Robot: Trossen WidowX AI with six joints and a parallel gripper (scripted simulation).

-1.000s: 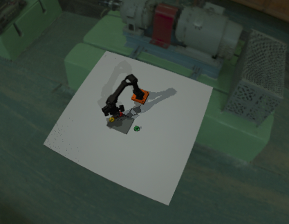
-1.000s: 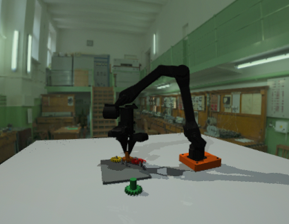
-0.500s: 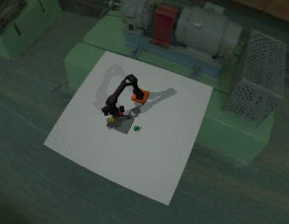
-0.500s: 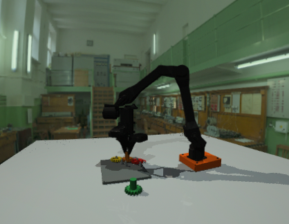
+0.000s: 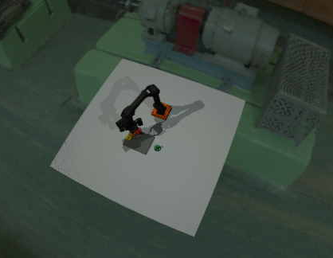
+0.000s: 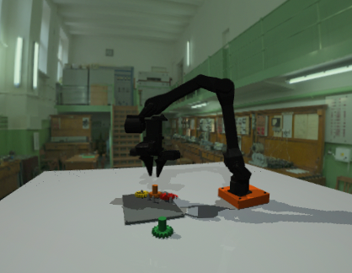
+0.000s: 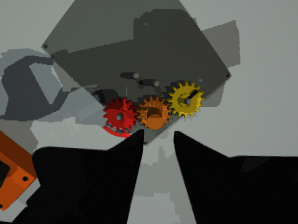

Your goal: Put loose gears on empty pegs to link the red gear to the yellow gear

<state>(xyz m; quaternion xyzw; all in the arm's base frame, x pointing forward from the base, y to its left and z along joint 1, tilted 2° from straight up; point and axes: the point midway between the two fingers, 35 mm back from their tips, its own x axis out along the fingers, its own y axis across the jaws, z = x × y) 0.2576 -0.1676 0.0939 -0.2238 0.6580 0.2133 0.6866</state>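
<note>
Now: the orange gear 60 mm below my gripper tip. From my gripper tip the other things lie so: green gear 60 mm ahead, 230 mm to the left, 70 mm below; red gear 30 mm behind, 40 mm to the left, 70 mm below; yellow gear 40 mm ahead, 20 mm to the right, 60 mm below.
</note>
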